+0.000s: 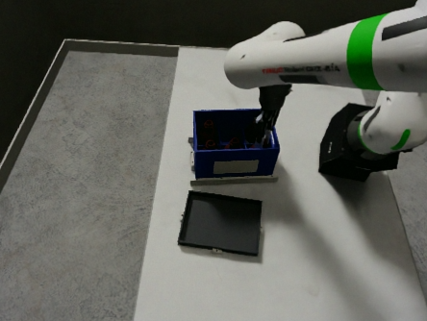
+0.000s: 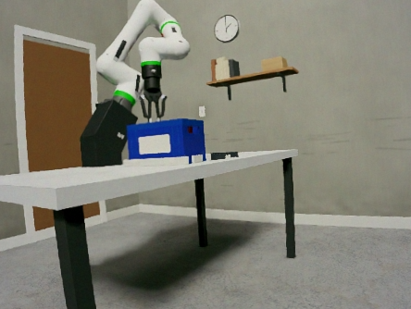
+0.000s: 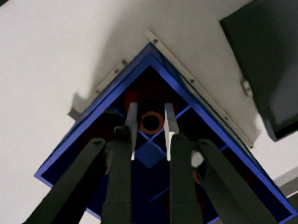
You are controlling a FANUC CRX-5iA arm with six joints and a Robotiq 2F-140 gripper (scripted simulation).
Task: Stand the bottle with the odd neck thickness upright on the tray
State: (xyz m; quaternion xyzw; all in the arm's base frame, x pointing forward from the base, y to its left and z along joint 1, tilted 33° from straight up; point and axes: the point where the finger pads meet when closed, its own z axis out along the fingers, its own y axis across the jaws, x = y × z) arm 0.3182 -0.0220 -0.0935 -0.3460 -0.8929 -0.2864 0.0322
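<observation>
My hand is 90 mm short of the crate, 40 mm to the left of it and 90 mm above it. From my hand the other things lie so: dark tray: 130 mm ahead, 230 mm to the left, 160 mm below.
</observation>
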